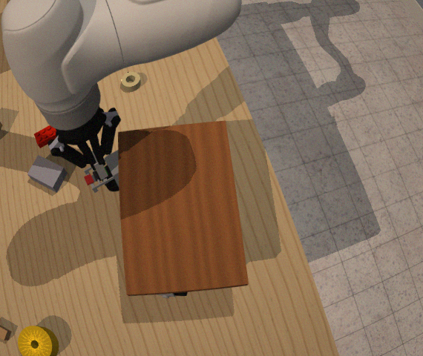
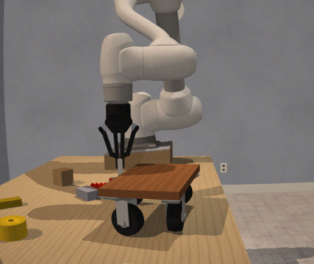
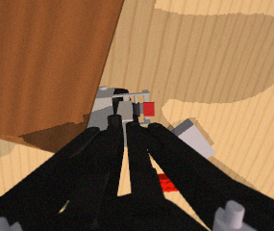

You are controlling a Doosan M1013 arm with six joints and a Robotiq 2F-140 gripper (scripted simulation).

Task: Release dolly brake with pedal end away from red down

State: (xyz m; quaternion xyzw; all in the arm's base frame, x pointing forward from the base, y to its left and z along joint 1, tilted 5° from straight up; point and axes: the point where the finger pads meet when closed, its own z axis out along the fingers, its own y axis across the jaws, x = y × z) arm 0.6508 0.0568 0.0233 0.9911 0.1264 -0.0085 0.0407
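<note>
The brake pedal is 10 mm to the right of my hand and 40 mm below it. Also, from my hand: pale ring 250 mm behind, 90 mm to the left, 110 mm below; then grey block 60 mm behind, 140 mm to the right, 100 mm below; then red toy brick 160 mm behind, 130 mm to the right, 100 mm below.
</note>
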